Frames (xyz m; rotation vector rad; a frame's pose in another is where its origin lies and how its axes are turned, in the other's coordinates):
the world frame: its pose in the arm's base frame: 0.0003 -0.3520 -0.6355 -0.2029 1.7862 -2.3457
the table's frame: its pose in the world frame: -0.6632 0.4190 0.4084 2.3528 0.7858 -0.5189
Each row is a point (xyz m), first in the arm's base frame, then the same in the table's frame.
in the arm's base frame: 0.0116 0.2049 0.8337
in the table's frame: -0.1366 1.3882 1.5892
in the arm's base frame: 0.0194 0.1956 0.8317
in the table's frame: -0.1439 1.3857 1.5796
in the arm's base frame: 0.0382 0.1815 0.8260
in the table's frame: -0.1592 1.3760 1.5637
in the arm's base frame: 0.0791 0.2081 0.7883
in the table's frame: -0.1668 1.3151 1.5700
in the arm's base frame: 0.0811 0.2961 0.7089
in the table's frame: -0.1071 1.2235 1.6159
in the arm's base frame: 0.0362 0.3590 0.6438
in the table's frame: -0.0221 1.1785 1.6470
